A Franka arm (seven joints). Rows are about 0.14 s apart.
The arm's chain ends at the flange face. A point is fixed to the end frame.
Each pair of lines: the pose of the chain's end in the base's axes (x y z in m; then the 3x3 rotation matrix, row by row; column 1 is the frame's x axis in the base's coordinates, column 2 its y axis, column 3 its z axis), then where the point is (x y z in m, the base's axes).
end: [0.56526 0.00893 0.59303], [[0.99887 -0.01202 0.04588], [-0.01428 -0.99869 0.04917], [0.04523 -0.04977 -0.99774]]
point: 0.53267 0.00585 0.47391
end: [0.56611 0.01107 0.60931], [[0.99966 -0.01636 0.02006], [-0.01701 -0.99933 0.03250], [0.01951 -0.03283 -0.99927]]
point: 0.53042 0.00613 0.49115
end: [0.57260 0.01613 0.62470], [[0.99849 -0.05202 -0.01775], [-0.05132 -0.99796 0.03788], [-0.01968 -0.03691 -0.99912]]
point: 0.53219 0.01313 0.50800
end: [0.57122 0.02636 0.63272], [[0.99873 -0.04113 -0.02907], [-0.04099 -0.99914 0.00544], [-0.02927 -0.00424 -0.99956]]
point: 0.52957 0.01916 0.51664
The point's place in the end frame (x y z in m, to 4 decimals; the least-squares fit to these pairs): -0.0379 0.0094 0.1172
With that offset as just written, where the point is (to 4 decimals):
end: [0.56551 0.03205 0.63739], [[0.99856 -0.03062 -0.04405], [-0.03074 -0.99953 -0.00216], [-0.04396 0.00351 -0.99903]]
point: 0.5222 0.0236 0.5220
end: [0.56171 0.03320 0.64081], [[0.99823 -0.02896 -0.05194], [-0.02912 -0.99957 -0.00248], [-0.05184 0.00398 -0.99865]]
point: 0.5175 0.0246 0.5258
